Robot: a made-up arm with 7 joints. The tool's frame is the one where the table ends. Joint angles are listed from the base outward.
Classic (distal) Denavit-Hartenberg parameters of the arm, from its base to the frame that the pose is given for. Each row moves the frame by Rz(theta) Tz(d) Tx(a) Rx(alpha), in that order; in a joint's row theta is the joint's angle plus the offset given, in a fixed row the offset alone. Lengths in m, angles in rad.
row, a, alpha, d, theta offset
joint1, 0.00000, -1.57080, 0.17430, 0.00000
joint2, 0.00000, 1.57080, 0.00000, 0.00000
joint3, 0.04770, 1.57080, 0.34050, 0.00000
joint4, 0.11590, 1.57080, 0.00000, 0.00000
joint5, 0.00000, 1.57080, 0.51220, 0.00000
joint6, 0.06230, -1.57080, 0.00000, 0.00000
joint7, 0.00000, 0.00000, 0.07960, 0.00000
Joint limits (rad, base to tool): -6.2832..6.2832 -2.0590..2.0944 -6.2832..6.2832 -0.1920..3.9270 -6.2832..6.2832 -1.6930..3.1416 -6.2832..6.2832
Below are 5 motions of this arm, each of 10 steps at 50 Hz.
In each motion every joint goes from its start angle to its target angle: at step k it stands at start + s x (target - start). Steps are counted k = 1, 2, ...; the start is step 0. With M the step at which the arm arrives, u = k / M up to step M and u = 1 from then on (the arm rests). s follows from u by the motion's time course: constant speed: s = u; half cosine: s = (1 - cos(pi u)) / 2; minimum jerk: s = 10 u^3 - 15 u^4 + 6 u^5.
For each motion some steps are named. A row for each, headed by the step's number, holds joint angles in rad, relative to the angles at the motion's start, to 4 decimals.
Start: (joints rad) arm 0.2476 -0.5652 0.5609 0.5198 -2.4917 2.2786 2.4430
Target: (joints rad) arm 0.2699 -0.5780 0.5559 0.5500 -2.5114 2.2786 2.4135
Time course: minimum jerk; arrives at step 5
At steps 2, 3, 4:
2: 0.0071 -0.0041 -0.0016 0.0096 -0.0063 0.0000 -0.0094
3: 0.0152 -0.0087 -0.0034 0.0206 -0.0134 0.0000 -0.0201
4: 0.0210 -0.0121 -0.0047 0.0285 -0.0186 0.0000 -0.0278

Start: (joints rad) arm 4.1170 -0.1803 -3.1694 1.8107 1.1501 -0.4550 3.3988
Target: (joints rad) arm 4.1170 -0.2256 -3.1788 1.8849 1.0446 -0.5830 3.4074
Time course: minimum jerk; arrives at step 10
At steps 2, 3, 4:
2: 0.0000 -0.0026 -0.0005 0.0043 -0.0061 -0.0074 0.0005
3: 0.0000 -0.0074 -0.0015 0.0121 -0.0172 -0.0209 0.0014
4: 0.0000 -0.0144 -0.0030 0.0236 -0.0335 -0.0406 0.0027

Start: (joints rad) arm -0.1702 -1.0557 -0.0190 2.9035 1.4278 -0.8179 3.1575
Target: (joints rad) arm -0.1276 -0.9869 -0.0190 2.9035 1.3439 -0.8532 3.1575
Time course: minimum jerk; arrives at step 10
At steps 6, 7, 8, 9, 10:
6: 0.0291 0.0470 0.0000 0.0000 -0.0573 -0.0241 0.0000
7: 0.0357 0.0576 0.0000 0.0000 -0.0702 -0.0295 0.0000
8: 0.0401 0.0648 0.0000 0.0000 -0.0790 -0.0333 0.0000
9: 0.0422 0.0682 0.0000 0.0000 -0.0832 -0.0350 0.0000
10: 0.0426 0.0688 0.0000 0.0000 -0.0839 -0.0353 0.0000

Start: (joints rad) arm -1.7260 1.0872 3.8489 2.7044 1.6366 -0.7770 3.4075
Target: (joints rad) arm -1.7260 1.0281 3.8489 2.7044 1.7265 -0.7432 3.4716
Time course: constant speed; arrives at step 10
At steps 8, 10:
8: 0.0000 -0.0473 0.0000 0.0000 0.0719 0.0270 0.0513
10: 0.0000 -0.0591 0.0000 0.0000 0.0899 0.0338 0.0641

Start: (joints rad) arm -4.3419 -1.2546 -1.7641 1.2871 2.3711 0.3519 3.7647
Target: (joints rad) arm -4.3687 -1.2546 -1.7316 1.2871 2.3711 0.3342 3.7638
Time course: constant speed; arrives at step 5
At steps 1, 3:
1: -0.0054 0.0000 0.0065 0.0000 0.0000 -0.0035 -0.0002
3: -0.0161 0.0000 0.0195 0.0000 0.0000 -0.0106 -0.0005

